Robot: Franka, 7 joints.
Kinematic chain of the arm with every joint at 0, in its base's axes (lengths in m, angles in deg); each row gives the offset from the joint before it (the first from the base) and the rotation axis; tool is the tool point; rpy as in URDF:
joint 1: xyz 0 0 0.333 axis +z
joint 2: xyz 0 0 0 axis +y
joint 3: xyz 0 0 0.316 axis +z
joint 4: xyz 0.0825 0 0 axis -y
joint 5: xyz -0.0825 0 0.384 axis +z
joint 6: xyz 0 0 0 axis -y
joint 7: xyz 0.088 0 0 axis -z
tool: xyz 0 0 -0.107 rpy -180 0 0
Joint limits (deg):
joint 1: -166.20..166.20
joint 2: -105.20..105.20
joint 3: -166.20..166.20
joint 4: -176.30..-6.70
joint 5: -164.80..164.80
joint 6: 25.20..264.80
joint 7: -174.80..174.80
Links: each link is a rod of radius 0.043 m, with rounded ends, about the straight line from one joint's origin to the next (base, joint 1, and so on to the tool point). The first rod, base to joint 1, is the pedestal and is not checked.
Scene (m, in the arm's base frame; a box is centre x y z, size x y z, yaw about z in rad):
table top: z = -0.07
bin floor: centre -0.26 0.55 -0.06 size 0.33 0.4 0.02 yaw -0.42
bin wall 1: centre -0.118 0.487 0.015 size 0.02 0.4 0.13 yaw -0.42
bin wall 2: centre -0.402 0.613 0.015 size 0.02 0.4 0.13 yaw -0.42
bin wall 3: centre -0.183 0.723 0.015 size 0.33 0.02 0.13 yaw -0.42
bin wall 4: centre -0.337 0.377 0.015 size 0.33 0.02 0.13 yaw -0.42
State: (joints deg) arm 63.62 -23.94 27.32 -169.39 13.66 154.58 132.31
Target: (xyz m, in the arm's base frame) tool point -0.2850 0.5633 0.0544
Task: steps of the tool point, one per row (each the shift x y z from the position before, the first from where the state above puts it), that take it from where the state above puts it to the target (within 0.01 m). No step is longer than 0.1 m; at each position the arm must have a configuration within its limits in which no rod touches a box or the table.
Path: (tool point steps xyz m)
1: -0.0466 0.0628 -0.0056
2: -0.0511 0.0562 -0.0180
3: -0.0539 0.0472 -0.0311
4: -0.0550 0.0359 -0.0448
5: -0.0535 0.0218 -0.0579
6: -0.0491 0.0057 -0.0701

